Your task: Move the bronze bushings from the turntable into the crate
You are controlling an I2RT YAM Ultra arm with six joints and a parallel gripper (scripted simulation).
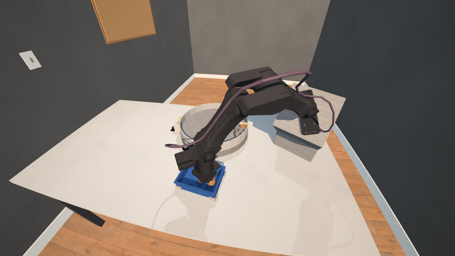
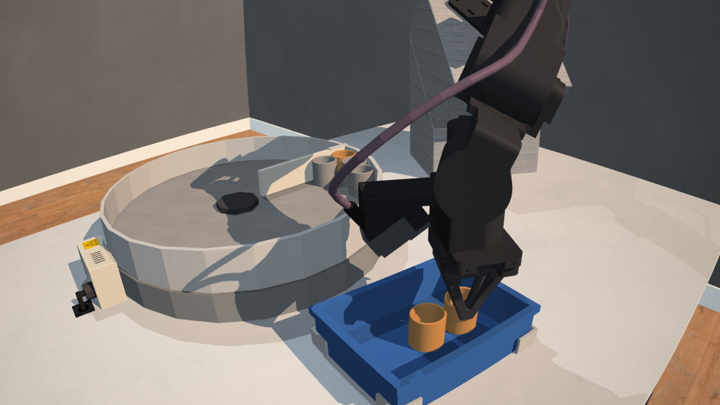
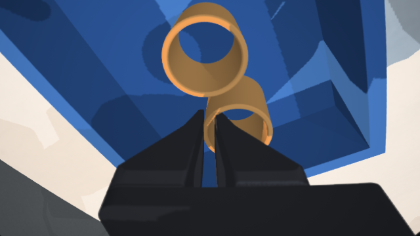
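Right now my hand is 4 cm short of the blue crate, 1 cm to the left of it and 1 cm above it. The rest, counted from my hand: round turntable (36 cm to the right, 10 cm ahead, 1 cm above).
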